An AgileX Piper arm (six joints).
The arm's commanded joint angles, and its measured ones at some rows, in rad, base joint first. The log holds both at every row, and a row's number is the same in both.
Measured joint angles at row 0:
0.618, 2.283, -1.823, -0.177, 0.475, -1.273
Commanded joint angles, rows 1 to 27:
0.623, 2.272, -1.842, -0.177, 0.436, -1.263
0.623, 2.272, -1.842, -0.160, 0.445, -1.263
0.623, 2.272, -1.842, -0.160, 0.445, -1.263
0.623, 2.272, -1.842, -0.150, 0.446, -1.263
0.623, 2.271, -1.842, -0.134, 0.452, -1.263
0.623, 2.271, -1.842, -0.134, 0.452, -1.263
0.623, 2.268, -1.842, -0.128, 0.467, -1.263
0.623, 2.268, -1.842, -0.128, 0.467, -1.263
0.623, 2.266, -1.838, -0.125, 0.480, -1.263
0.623, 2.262, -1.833, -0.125, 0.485, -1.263
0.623, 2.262, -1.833, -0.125, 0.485, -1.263
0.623, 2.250, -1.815, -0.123, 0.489, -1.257
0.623, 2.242, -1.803, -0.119, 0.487, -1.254
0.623, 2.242, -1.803, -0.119, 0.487, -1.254
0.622, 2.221, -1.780, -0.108, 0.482, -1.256
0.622, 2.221, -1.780, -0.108, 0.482, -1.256
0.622, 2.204, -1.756, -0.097, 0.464, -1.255
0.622, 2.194, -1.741, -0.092, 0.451, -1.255
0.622, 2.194, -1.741, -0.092, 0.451, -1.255
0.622, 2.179, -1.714, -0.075, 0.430, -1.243
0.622, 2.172, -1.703, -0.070, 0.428, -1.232
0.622, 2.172, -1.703, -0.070, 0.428, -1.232
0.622, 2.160, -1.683, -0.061, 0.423, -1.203
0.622, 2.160, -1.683, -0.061, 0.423, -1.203
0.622, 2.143, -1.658, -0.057, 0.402, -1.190
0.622, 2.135, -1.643, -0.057, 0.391, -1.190
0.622, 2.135, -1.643, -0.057, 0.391, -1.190
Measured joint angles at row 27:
0.619, 2.158, -1.661, -0.066, 0.412, -1.210
